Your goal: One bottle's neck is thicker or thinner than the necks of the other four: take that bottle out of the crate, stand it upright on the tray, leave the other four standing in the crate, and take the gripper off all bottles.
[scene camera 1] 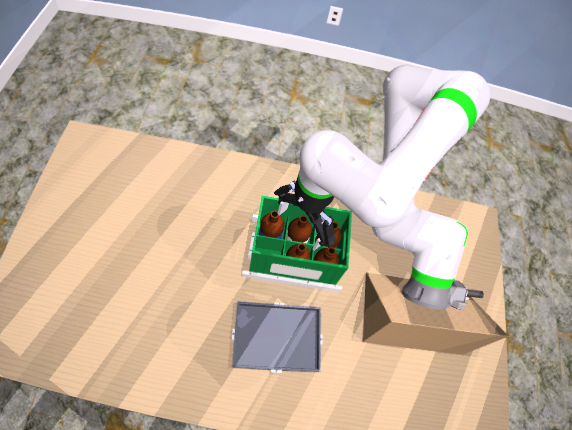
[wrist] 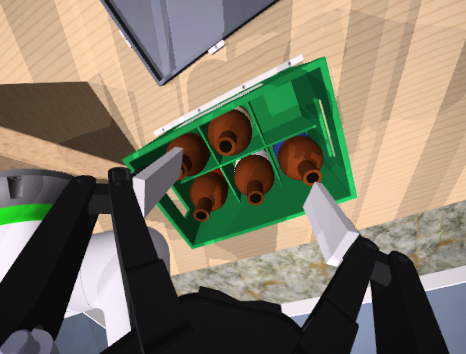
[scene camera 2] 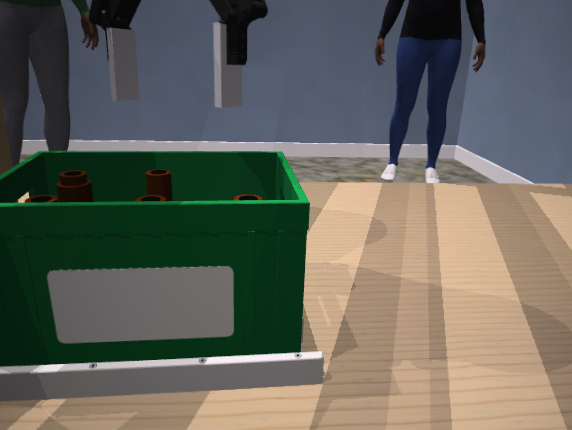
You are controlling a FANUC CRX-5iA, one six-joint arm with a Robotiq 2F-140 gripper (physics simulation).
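Pixels of known places: gripper, between the fingertips: (scene camera 1: pixel 299 228) (wrist: pixel 245 178) (scene camera 2: pixel 173 102); arm's base, origin of its link: (scene camera 1: pixel 425 298) (wrist: pixel 36 185).
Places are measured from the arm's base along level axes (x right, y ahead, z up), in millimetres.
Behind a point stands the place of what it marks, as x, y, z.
The green crate (scene camera 1: pixel 260 262) {41, 501, -7} (scene camera 2: pixel 270 290) {226, 497, -23} (wrist: pixel 270 215) {218, 403, 43} holds five upright brown bottles; one corner compartment on the tray side is empty. The bottle in the other tray-side corner (scene camera 1: pixel 327 257) {73, 313, 28} (scene camera 2: pixel 75 192) {104, 311, 29} (wrist: pixel 192 151) {80, 330, 3} shows a neck thicker below its lip than that of the tray-side middle bottle (scene camera 1: pixel 298 253) {74, 398, 25} (scene camera 2: pixel 159 187) {98, 394, 32} (wrist: pixel 230 129) {74, 402, 10}. In the wrist view a fingertip partly hides the thick-necked bottle. My gripper (scene camera 1: pixel 300 226) {104, 413, 120} (scene camera 2: pixel 176 102) {104, 413, 120} (wrist: pixel 245 178) {104, 413, 120} is open and empty, above the crate and clear of the bottles. The grey tray (scene camera 1: pixel 278 336) {-141, 416, -112} (wrist: pixel 200 30) {-82, 412, -113} is empty.
White strips (scene camera 1: pixel 291 280) {31, 398, -88} (scene camera 2: pixel 165 374) {236, 405, -97} (wrist: pixel 227 95) {33, 408, -88} run along the crate's base. The brown pedestal (scene camera 1: pixel 430 336) {-128, 11, 48} (wrist: pixel 55 107) {-83, 158, -9} under the arm stands beside the crate and tray. Two people stand beyond the table in scene camera 2.
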